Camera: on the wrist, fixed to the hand. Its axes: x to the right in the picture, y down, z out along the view.
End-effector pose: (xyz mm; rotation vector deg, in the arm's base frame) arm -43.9 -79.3 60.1 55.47 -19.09 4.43
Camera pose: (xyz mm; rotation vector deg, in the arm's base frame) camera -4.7 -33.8 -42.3 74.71 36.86 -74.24
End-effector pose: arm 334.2 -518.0 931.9 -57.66 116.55 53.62
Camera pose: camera 362.6 -629.0 963.2 -109.58 45.12 -17.81
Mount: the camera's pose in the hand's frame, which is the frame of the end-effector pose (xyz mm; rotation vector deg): 1.4 -63.9 -100.1 18.56 6.72 -91.87
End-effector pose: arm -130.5 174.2 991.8 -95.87 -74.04 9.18
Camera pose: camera -111.5 112.2 1091.3 -3.10 -113.21 -36.41
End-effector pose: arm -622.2 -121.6 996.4 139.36 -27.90 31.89
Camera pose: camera -619.2 -11.7 1041.4 124.02 90.59 0.93
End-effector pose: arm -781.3 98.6 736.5 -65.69 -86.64 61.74
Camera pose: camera -694.6 99.2 817.7 20.86 -84.00 4.21
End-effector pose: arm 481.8 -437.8 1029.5 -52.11 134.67 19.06
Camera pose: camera 480.6 -527.8 1107.0 -126.39 59.77 -41.37
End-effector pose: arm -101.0 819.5 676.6 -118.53 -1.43 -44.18
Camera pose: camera -170.2 781.1 765.1 -77.02 -100.05 -92.11
